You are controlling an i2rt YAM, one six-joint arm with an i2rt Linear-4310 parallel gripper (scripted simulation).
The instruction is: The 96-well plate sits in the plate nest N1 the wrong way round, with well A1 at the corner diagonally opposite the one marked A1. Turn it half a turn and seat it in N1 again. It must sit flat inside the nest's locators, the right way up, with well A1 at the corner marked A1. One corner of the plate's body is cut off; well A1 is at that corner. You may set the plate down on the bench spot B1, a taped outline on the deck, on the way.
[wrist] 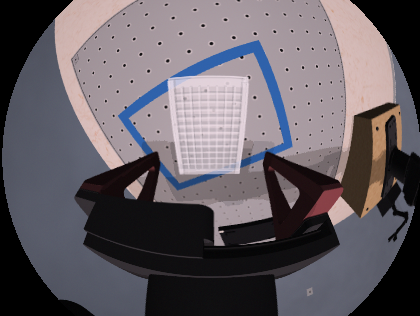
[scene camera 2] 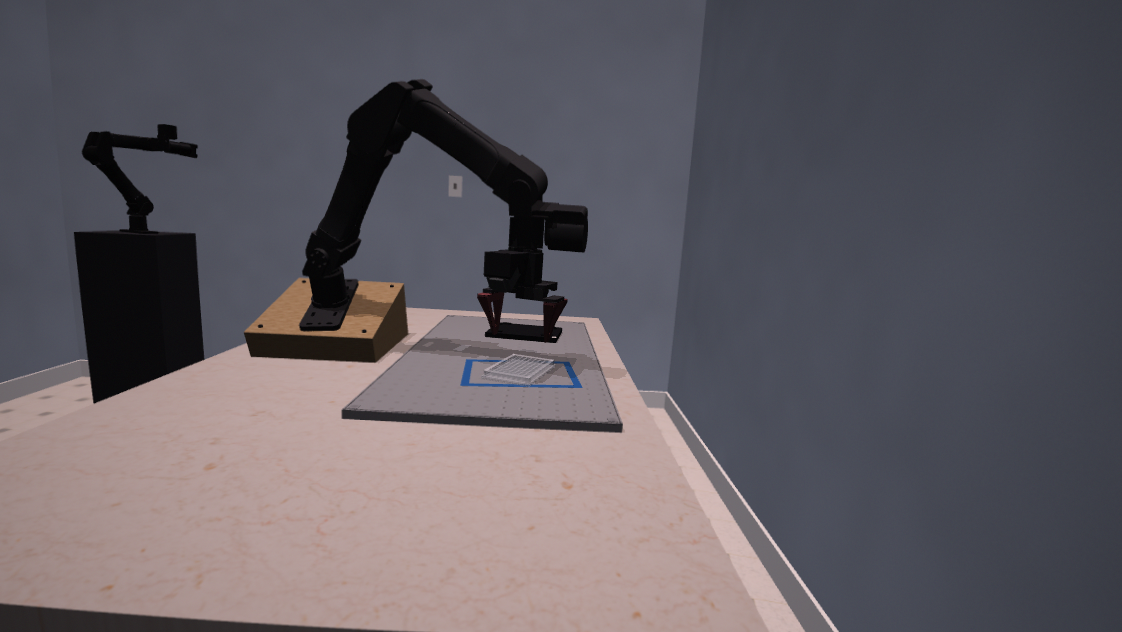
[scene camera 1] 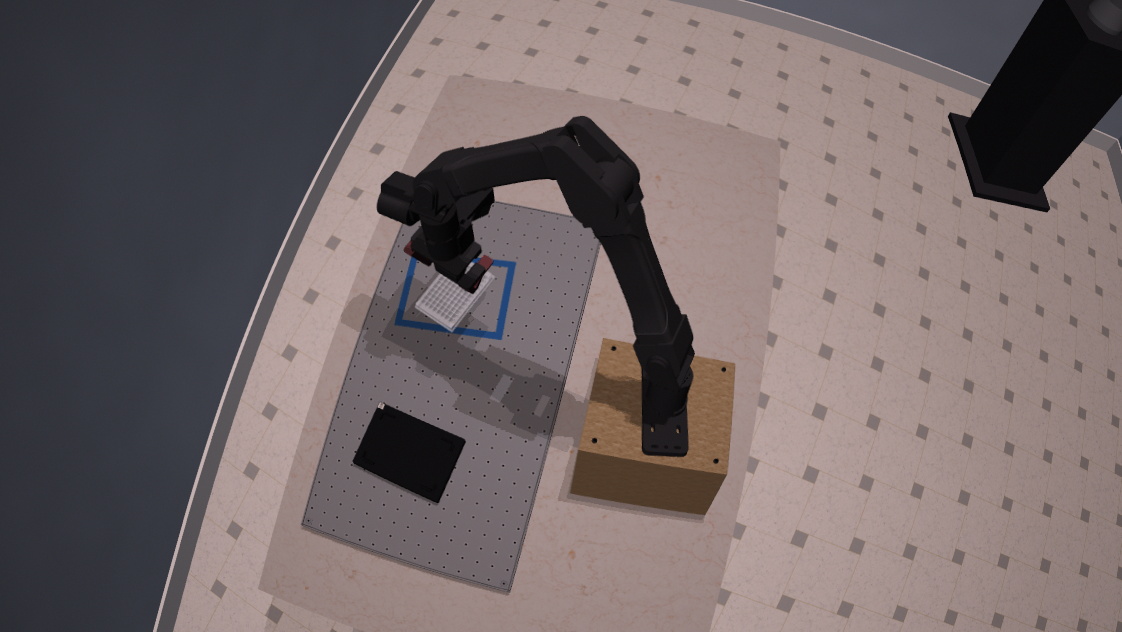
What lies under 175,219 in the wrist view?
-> My gripper.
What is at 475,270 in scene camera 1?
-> My gripper.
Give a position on a 96-well plate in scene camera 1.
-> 441,287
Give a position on a 96-well plate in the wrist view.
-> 196,149
